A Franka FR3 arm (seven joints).
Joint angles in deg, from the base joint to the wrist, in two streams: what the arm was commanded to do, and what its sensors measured. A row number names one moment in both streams.
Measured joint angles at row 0: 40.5, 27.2, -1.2, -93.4, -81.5, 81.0, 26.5
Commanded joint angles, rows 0 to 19: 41.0, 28.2, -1.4, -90.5, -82.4, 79.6, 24.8; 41.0, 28.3, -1.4, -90.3, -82.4, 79.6, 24.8; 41.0, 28.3, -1.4, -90.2, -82.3, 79.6, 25.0; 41.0, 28.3, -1.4, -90.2, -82.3, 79.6, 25.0; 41.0, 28.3, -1.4, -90.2, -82.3, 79.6, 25.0; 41.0, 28.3, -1.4, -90.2, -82.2, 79.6, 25.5; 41.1, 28.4, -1.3, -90.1, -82.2, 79.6, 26.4; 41.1, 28.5, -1.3, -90.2, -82.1, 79.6, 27.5; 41.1, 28.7, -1.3, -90.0, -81.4, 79.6, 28.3; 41.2, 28.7, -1.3, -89.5, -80.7, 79.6, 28.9; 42.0, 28.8, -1.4, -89.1, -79.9, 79.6, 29.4; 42.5, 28.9, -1.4, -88.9, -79.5, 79.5, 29.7; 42.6, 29.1, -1.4, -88.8, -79.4, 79.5, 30.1; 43.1, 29.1, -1.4, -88.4, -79.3, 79.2, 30.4; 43.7, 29.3, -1.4, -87.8, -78.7, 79.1, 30.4; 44.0, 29.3, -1.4, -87.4, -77.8, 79.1, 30.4; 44.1, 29.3, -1.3, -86.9, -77.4, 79.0, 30.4; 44.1, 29.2, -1.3, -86.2, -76.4, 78.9, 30.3; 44.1, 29.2, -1.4, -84.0, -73.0, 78.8, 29.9; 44.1, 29.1, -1.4, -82.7, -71.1, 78.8, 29.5
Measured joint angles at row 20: 44.1, 27.9, -1.2, -88.1, -76.8, 80.2, 29.5
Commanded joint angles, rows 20 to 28: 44.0, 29.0, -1.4, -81.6, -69.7, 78.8, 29.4; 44.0, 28.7, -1.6, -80.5, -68.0, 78.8, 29.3; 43.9, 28.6, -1.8, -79.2, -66.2, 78.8, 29.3; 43.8, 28.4, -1.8, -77.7, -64.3, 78.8, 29.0; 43.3, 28.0, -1.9, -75.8, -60.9, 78.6, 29.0; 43.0, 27.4, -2.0, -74.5, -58.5, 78.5, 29.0; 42.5, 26.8, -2.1, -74.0, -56.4, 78.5, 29.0; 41.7, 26.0, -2.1, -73.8, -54.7, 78.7, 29.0; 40.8, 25.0, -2.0, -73.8, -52.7, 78.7, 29.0
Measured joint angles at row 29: 43.4, 27.1, -2.5, -75.6, -58.6, 79.1, 29.5
